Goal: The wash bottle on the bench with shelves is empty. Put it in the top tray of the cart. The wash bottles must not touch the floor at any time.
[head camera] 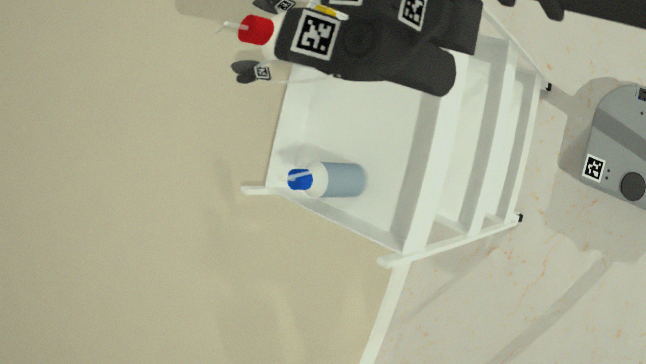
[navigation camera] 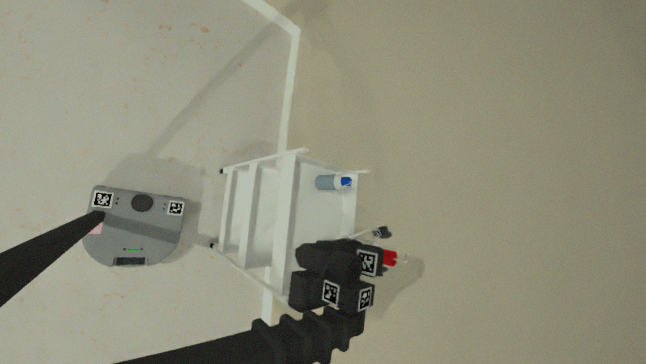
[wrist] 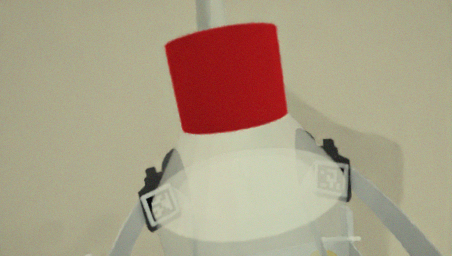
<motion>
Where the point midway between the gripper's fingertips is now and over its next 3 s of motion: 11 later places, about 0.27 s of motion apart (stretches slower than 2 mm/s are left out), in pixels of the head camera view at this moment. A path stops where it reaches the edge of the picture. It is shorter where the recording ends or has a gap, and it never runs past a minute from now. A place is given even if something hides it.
The gripper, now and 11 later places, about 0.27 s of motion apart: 248,35; 244,38; 237,42; 227,41; 220,40; 215,40; 214,40; 217,40; 227,43; 240,45; 247,46; 250,47
</motion>
